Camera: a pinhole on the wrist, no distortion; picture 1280 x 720 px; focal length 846.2 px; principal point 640.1 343.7 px. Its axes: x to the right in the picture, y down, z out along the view. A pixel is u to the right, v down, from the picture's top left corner.
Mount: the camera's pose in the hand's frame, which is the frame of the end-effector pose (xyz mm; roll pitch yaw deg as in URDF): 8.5 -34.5 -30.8 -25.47 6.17 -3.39
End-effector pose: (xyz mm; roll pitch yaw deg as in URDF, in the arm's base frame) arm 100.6 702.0 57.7 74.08 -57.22 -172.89
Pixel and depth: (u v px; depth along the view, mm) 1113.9 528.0 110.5
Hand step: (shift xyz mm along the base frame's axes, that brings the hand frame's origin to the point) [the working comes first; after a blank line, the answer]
In the camera's frame: 61.9 24.1 110.5

-13.8 39.7 93.8
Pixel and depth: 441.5 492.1 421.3
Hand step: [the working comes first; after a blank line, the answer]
In the camera's frame: -98.9 73.9 421.3

237.1 286.0 129.6
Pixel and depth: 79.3 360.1 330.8
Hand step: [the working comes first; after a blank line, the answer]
In the camera's frame: -219.2 6.4 330.8

226.0 271.9 -34.4
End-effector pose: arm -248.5 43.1 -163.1 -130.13 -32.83 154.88
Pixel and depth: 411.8 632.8 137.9
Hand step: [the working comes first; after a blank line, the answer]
In the camera's frame: -37.2 47.1 137.9

-47.7 6.4 -91.8
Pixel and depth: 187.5 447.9 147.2
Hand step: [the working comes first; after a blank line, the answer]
In the camera's frame: -78.7 18.1 147.2

-31.2 -36.8 -114.6
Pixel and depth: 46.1 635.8 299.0
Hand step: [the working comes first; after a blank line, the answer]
In the camera's frame: -209.9 103.2 299.0

-34.9 -25.2 -332.1
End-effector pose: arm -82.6 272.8 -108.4 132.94 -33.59 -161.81
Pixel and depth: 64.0 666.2 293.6
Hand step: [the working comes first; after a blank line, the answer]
In the camera's frame: -199.9 111.9 293.6

35.1 315.9 -78.2
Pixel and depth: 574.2 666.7 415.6
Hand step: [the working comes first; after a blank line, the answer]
In the camera's frame: -32.4 158.6 415.6

-136.1 375.1 32.9
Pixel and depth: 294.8 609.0 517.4
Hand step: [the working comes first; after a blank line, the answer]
In the camera's frame: -211.1 162.2 517.4

-59.7 525.0 -85.6
